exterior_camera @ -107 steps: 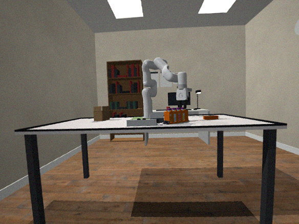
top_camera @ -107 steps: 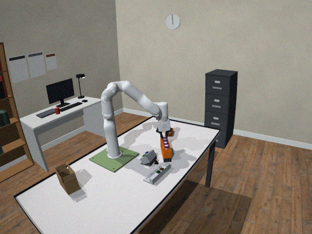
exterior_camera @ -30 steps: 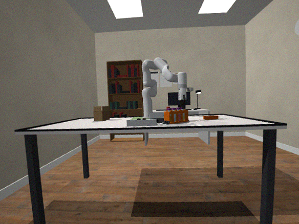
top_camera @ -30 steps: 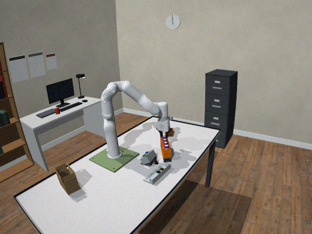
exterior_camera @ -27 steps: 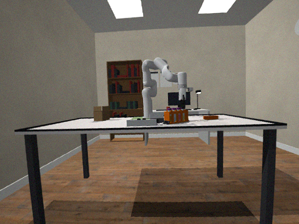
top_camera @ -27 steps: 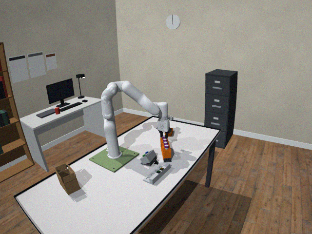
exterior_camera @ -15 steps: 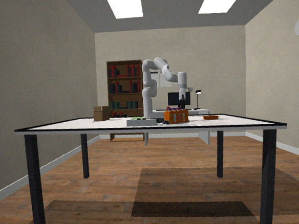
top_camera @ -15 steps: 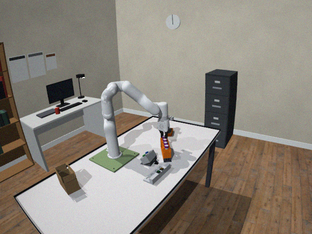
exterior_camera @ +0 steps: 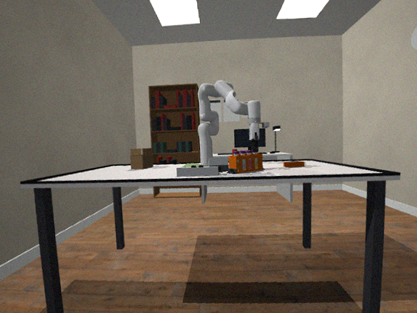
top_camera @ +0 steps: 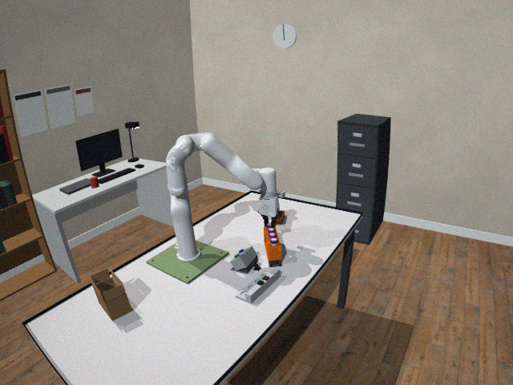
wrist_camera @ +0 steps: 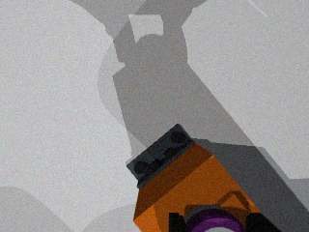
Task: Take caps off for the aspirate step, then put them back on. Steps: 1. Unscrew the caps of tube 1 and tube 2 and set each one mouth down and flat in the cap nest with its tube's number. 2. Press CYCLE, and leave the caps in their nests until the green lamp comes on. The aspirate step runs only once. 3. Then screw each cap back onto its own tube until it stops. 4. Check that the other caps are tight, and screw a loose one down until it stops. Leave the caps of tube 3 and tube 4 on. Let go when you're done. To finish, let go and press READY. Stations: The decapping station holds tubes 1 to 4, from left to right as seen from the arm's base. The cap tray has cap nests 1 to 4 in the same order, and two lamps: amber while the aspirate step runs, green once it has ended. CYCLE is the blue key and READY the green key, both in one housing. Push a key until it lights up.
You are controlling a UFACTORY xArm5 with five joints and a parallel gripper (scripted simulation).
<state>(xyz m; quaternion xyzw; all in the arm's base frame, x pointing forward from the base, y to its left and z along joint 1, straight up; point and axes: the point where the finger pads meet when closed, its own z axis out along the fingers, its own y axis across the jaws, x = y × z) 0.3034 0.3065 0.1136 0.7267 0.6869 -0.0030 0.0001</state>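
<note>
Right now my hand is 1 cm above the purple cap marked 1. The rest, counted from my hand: purple cap marked 2: 4 cm to the right, 3 cm ahead, 1 cm below; cap 4: 13 cm to the right, 9 cm ahead, 1 cm below; blue cycle key: 21 cm to the right, 6 cm below, 4 cm behind.
</note>
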